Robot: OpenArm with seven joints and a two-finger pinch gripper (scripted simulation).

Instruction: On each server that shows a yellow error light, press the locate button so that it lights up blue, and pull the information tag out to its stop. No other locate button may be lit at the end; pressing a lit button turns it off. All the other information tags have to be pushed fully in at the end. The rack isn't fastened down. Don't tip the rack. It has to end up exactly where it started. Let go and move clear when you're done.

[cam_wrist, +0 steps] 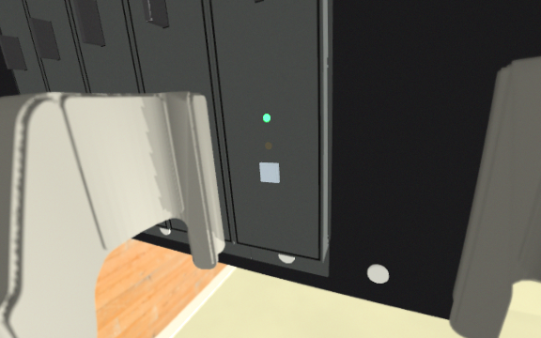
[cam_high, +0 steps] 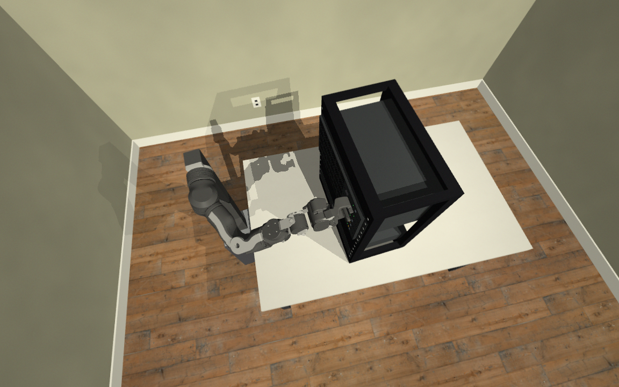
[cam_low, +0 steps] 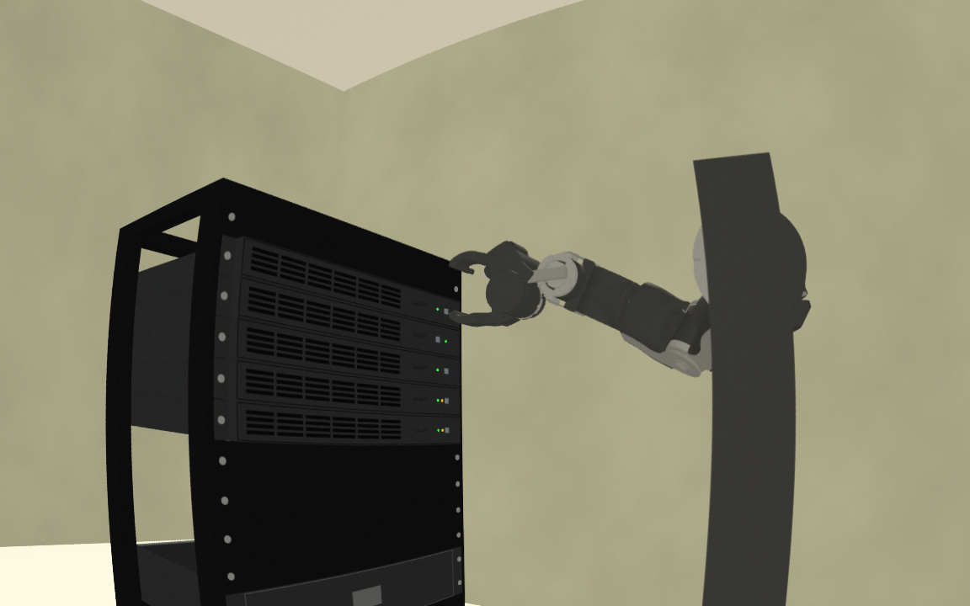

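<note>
Now: the pale information tag 7 cm ahead of my hand, 7 cm to the left of it and 20 cm below it.
</note>
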